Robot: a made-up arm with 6 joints.
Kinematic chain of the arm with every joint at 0, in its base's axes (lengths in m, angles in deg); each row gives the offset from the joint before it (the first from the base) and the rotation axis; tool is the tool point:
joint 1: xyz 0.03 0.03 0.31 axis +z
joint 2: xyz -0.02 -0.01 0 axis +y
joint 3: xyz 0 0.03 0.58 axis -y
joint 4: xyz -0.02 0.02 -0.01 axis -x
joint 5: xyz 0.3 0 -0.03 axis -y
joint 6: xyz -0.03 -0.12 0 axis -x
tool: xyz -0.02 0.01 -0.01
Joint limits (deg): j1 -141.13..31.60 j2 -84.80..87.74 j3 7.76..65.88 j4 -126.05..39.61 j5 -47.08..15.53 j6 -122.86..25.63
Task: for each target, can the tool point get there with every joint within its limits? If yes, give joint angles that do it. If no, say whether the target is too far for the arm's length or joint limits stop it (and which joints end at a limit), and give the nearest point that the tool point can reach.
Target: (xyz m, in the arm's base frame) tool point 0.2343 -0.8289 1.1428
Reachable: no: too far | nearest point 0.1694 -0.5561 0.8842 | short by 0.381 m
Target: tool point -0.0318 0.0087 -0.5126
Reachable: no: joint limits stop it (at a limit: joint 1, joint 2, joint 3, joint 5, joint 6) | nearest point -0.3248 -0.2924 0.0585 | short by 0.709 m
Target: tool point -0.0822 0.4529 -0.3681
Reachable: no: joint limits stop it (at a limit: joint 1, joint 2, joint 3, joint 4, joint 5, joint 6) | nearest point 0.3986 0.3694 0.0609 | short by 0.650 m
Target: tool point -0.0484 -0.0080 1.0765
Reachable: yes | joints -87.20 -7.55 52.42 18.71 4.50 8.16
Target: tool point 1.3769 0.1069 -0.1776
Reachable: no: too far | nearest point 0.7896 0.0734 0.1317 | short by 0.665 m
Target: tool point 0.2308 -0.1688 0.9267
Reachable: yes | joints -65.00 2.96 37.97 -97.59 1.92 12.17
